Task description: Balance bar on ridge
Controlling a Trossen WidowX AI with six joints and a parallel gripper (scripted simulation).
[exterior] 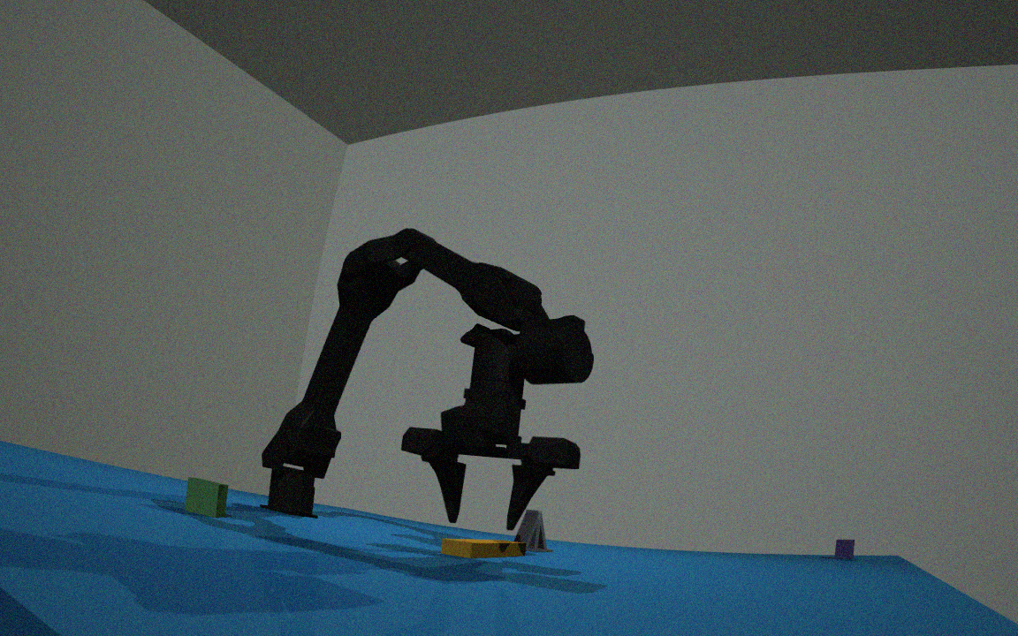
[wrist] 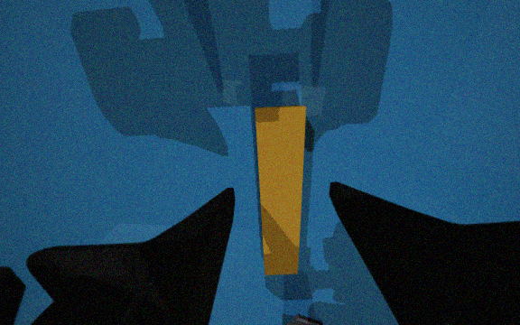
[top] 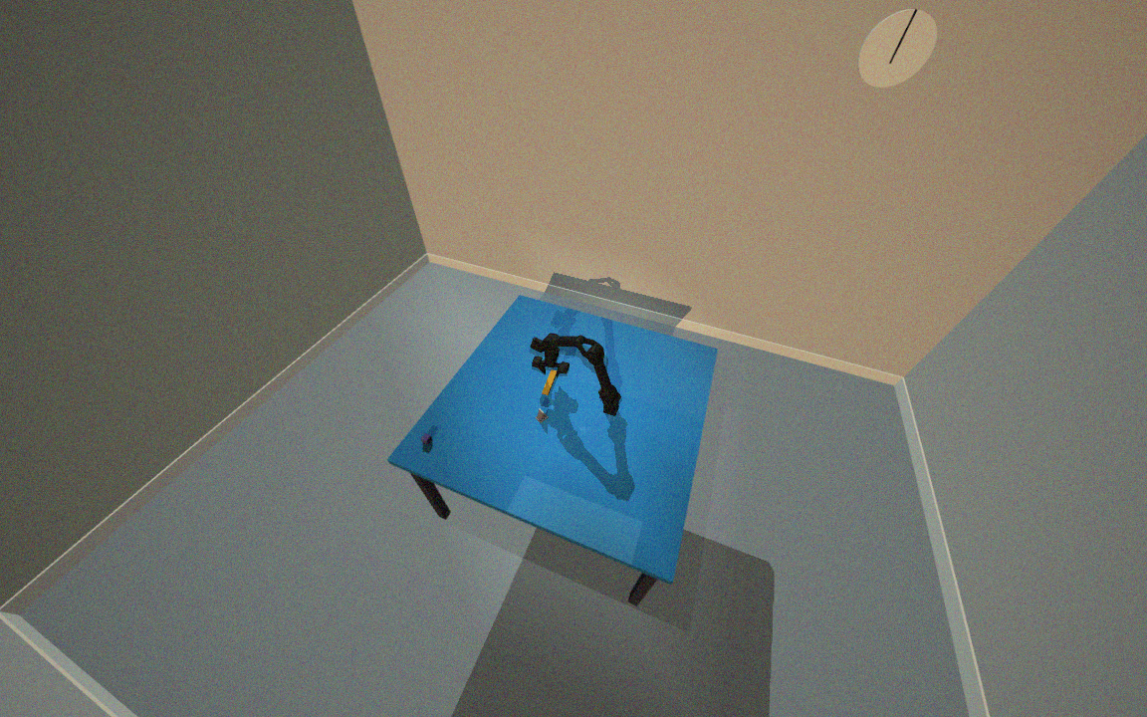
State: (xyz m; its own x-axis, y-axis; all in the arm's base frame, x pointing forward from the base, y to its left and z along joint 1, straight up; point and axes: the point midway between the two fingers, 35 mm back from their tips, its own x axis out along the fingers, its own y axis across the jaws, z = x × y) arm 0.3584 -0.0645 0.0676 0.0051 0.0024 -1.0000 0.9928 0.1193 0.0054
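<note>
Now: gripper tip 30 mm to the right of the yellow bar and 20 mm above it. From my gripper tip the other things lie so: green cube: 160 mm behind, 250 mm to the right, 20 mm below; then purple cube: 380 mm ahead, 560 mm to the left, 20 mm below.
</note>
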